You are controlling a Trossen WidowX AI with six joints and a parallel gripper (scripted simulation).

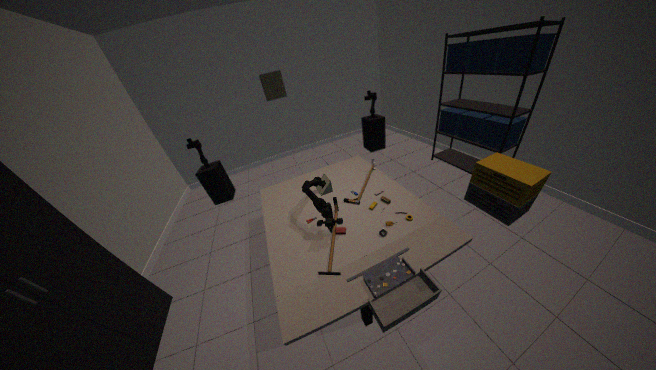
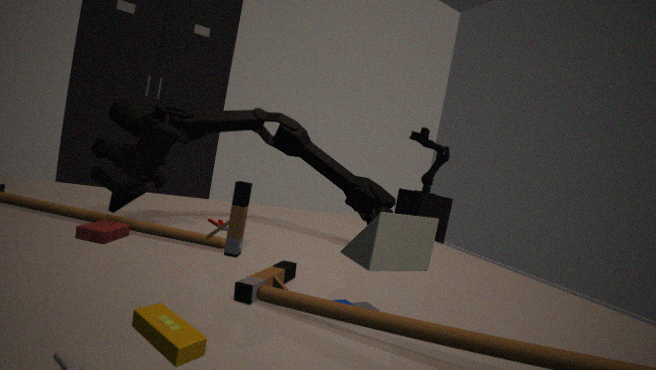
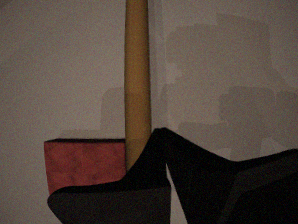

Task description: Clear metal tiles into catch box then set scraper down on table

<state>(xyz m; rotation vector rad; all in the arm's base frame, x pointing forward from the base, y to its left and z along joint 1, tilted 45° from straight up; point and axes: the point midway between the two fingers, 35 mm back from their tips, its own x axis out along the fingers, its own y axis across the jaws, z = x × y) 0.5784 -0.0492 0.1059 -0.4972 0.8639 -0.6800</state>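
Now: gripper tip 30 mm below the long scraper, 20 mm short of it and 10 mm to the right of it. Round my gripper tip: red block: 70 mm to the left, 20 mm below, 10 mm behind; red clip: 230 mm behind, 100 mm to the right, 30 mm below; yellow block: 410 mm to the left, 140 mm behind, 20 mm below.
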